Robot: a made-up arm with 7 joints. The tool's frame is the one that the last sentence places.
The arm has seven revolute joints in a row. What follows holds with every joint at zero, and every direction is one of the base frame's. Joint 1 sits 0.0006 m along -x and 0.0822 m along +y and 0.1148 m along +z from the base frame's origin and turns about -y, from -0.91 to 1.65 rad. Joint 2 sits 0.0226 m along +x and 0.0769 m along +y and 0.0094 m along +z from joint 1 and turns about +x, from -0.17 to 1.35 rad. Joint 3 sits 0.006 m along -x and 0.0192 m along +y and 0.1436 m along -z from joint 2 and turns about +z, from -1.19 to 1.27 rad. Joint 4 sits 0.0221 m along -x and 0.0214 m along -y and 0.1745 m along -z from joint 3 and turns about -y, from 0.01 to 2.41 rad. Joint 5 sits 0.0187 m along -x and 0.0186 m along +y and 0.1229 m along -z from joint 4 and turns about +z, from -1.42 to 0.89 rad. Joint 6 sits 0.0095 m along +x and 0.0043 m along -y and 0.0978 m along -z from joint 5 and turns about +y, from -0.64 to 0.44 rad. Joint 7 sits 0.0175 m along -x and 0.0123 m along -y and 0.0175 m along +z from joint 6 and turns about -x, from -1.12 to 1.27 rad. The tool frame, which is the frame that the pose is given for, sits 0.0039 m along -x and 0.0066 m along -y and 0.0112 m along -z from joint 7; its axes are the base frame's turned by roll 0, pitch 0 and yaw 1.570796 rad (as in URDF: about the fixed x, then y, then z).
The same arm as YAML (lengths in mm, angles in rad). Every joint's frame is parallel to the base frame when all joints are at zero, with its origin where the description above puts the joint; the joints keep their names.
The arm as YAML. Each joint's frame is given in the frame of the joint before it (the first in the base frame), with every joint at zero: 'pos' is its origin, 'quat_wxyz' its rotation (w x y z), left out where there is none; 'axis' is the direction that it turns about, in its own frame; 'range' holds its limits. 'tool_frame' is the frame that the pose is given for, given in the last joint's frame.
length_unit: mm
angle_unit: rad
joints:
  - joint: joint 1
    pos: [-0.6, 82.2, 114.8]
    axis: [0.0, -1.0, 0.0]
    range: [-0.91, 1.65]
  - joint: joint 2
    pos: [22.6, 76.9, 9.4]
    axis: [1.0, 0.0, 0.0]
    range: [-0.17, 1.35]
  - joint: joint 3
    pos: [-6.0, 19.2, -143.6]
    axis: [0.0, 0.0, 1.0]
    range: [-1.19, 1.27]
  - joint: joint 4
    pos: [-22.1, -21.4, -174.5]
    axis: [0.0, -1.0, 0.0]
    range: [0.01, 2.41]
  - joint: joint 5
    pos: [-18.7, 18.6, -122.9]
    axis: [0.0, 0.0, 1.0]
    range: [-1.42, 0.89]
  - joint: joint 6
    pos: [9.5, -4.3, -97.8]
    axis: [0.0, 1.0, 0.0]
    range: [-0.64, 0.44]
  - joint: joint 7
    pos: [-17.5, -12.3, 17.5]
    axis: [-1.0, 0.0, 0.0]
    range: [-1.12, 1.27]
tool_frame:
  pos: [-3.9, -6.6, -11.2]
  quat_wxyz: [0.707107, 0.0, 0.0, 0.707107]

